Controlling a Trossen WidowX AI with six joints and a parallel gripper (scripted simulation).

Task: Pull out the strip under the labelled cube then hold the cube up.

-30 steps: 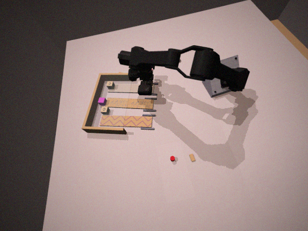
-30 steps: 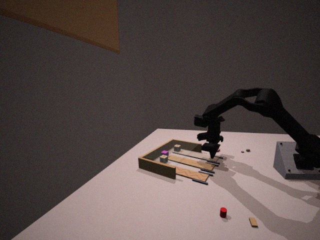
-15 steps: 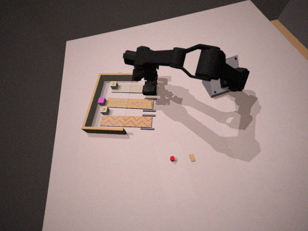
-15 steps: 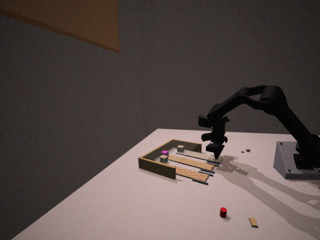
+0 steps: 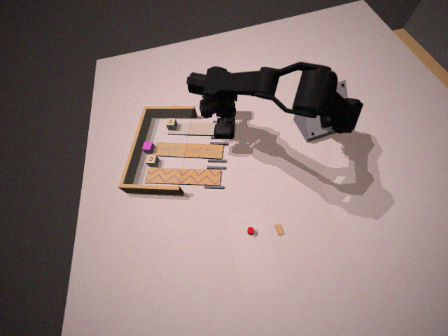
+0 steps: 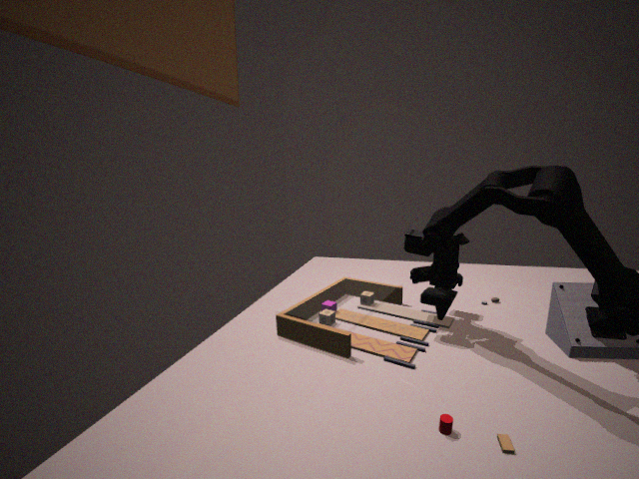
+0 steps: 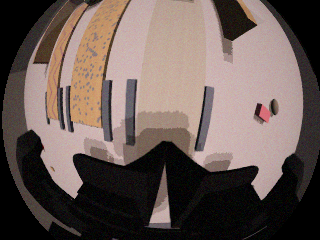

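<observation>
Now: the pink block 130 mm to the right of my gripper tip.
</observation>
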